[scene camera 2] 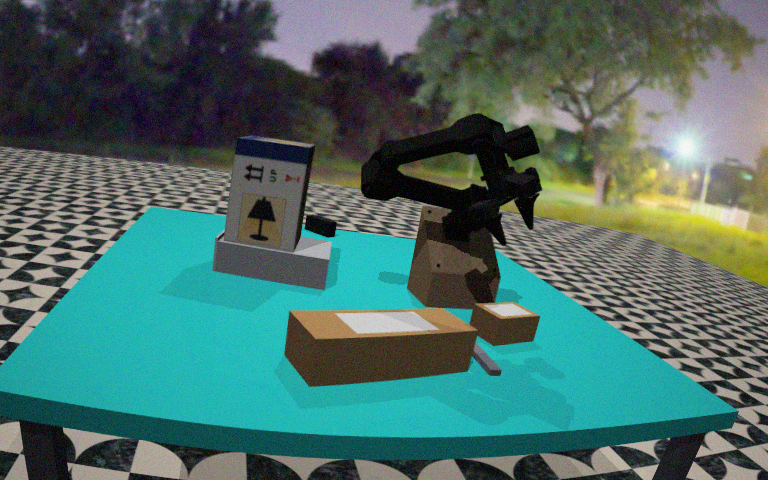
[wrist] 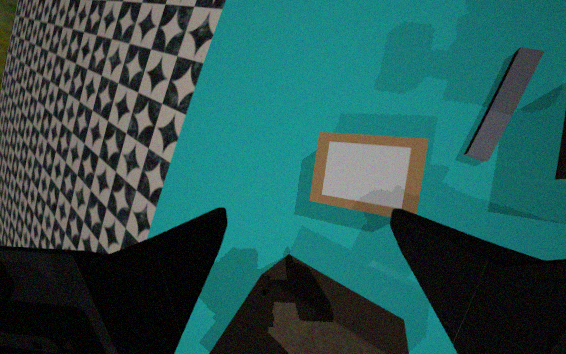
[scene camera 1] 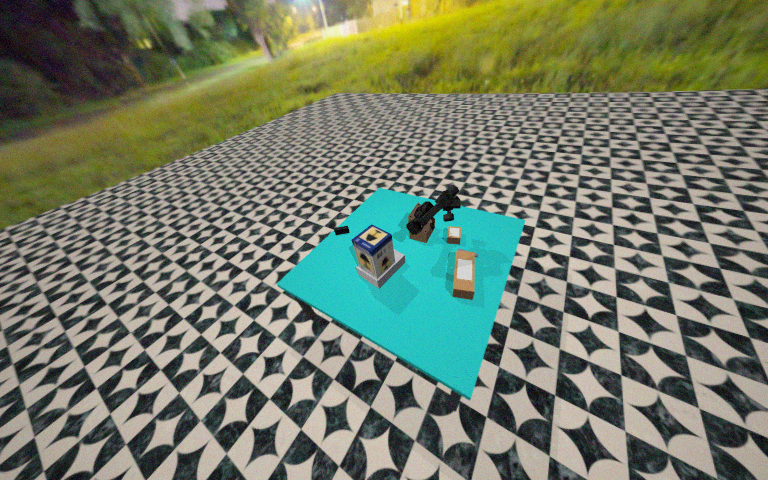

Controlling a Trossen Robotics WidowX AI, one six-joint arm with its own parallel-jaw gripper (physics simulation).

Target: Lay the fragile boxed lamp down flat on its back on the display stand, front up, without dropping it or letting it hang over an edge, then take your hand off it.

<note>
The gripper (scene camera 2: 518, 237) is open, holding nothing. A boxed lamp (scene camera 2: 270, 177) rests on a grey display stand. On the table rests a grey strip (wrist: 525, 60).
The boxed lamp shows as well in scene camera 1 (scene camera 1: 373, 247). The gripper is seen too in the wrist view (wrist: 307, 216). The wrist view does not show the boxed lamp: it is out of frame.
</note>
